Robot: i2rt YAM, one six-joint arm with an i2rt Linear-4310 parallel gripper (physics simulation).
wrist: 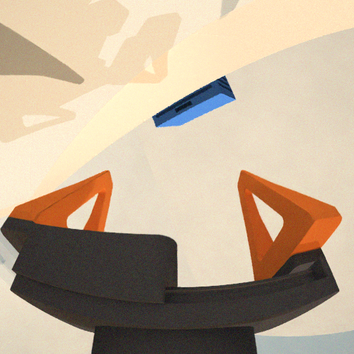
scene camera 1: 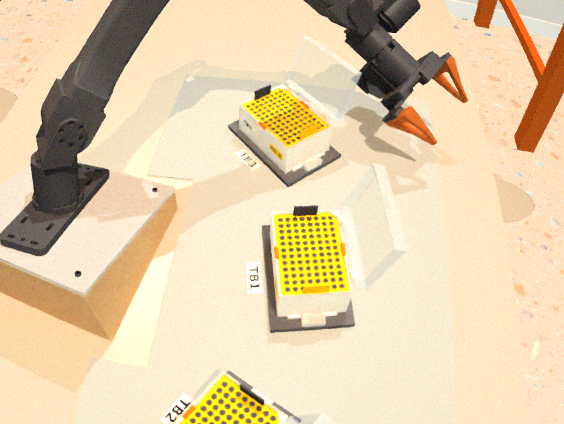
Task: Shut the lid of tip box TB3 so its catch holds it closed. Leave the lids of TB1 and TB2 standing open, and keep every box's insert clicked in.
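Frame: origin at the arm's base, x back, y right, z up, level; metres.
Seen in the pictures: gripper, fingertip midpoint: (scene camera 1: 451, 122); arm's base at its link origin: (scene camera 1: 58, 207).
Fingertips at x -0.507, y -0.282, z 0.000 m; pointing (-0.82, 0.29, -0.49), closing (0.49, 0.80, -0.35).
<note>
Pixels of each thing's top centre, then the offset from my fingertips to it. "*": a spot on its surface instead.
- Tip box TB3 at its top centre: (scene camera 1: 278, 114) dx +0.262, dy +0.038, dz -0.016 m
- TB1 at its top centre: (scene camera 1: 300, 248) dx +0.192, dy +0.263, dz -0.016 m
- TB2's yellow insert at a spot on its surface: (scene camera 1: 232, 405) * dx +0.227, dy +0.467, dz -0.024 m
Tip box TB3 (scene camera 1: 300, 150) stands at the back on a dark base, its yellow insert (scene camera 1: 282, 115) seated level. Its clear lid (scene camera 1: 320, 67) stands open on the right side, partly behind the arm's wrist. TB1 (scene camera 1: 312, 303) is in the middle with a yellow insert (scene camera 1: 310, 252); its clear lid (scene camera 1: 375, 225) is open to the right. TB2's yellow insert (scene camera 1: 232, 405) is cut off at the bottom edge; a small part of its clear lid (scene camera 1: 320, 419) shows. My gripper (scene camera 1: 451, 122) (wrist: 174, 177) is open and empty, in the air right of TB3 and its lid.
A blue block-like object (wrist: 195, 106) lies beyond the fingertips in the wrist view. The arm's base plate (scene camera 1: 60, 212) is on a wooden block (scene camera 1: 135, 265) at the left. An orange frame (scene camera 1: 542, 95) stands at the right. TB1's lid stands up nearby, in front of the gripper.
</note>
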